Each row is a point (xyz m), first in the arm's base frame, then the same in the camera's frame.
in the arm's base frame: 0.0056 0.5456 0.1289
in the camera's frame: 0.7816 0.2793 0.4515
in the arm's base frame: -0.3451 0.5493 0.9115
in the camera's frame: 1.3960 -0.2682 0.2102
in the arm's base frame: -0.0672 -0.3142 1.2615
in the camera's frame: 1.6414 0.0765 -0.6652
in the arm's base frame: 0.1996 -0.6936 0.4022
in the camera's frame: 0.8560 0.6460 -0.7765
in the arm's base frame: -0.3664 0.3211 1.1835
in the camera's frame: 1.5970 -0.3159 -0.0794
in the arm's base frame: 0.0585 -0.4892 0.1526
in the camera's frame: 0.6192 0.5403 -0.5383
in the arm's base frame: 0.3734 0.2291 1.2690
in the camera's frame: 1.8949 0.3728 -0.0844
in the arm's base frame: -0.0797 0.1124 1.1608
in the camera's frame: 1.6270 0.0030 -0.2332
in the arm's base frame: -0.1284 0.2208 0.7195
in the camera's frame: 1.2233 0.0575 -0.0260
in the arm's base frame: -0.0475 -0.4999 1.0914
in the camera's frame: 1.4538 0.1815 -0.7979
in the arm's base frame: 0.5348 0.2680 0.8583
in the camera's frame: 1.5731 0.6303 0.0782
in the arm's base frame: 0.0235 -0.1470 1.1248
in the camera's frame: 1.5762 0.1644 -0.4581
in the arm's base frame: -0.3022 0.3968 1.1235
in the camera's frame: 1.5766 -0.2550 0.0172
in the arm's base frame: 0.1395 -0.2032 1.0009
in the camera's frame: 1.4874 0.3195 -0.4646
